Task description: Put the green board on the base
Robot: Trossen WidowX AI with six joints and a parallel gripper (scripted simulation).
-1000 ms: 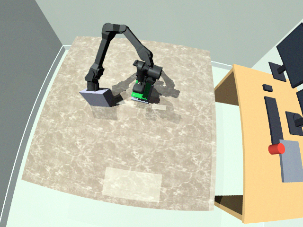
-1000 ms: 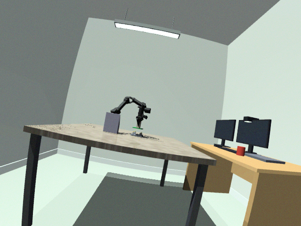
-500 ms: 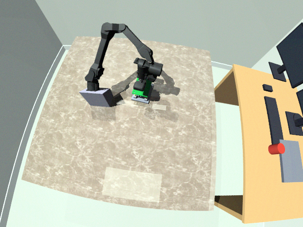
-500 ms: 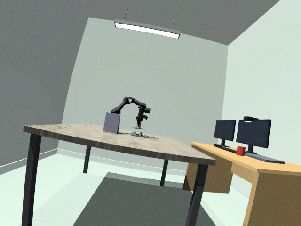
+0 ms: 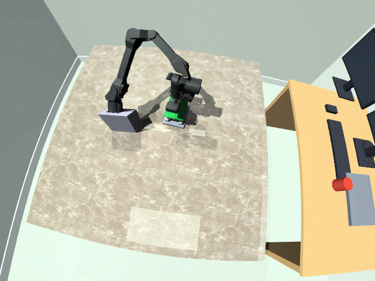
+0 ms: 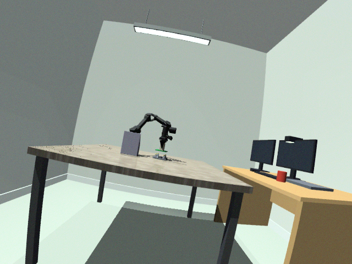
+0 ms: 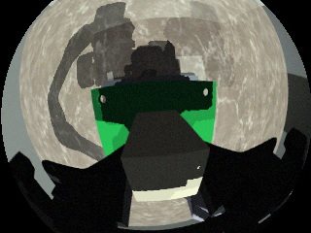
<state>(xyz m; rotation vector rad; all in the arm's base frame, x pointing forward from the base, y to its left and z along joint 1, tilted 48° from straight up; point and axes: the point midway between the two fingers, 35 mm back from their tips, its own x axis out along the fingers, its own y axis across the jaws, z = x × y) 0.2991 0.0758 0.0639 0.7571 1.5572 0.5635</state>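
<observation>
Now: gripper tip 10 cm above the grey base. From my gripper tip the other things lie so: green board (1 cm below).
</observation>
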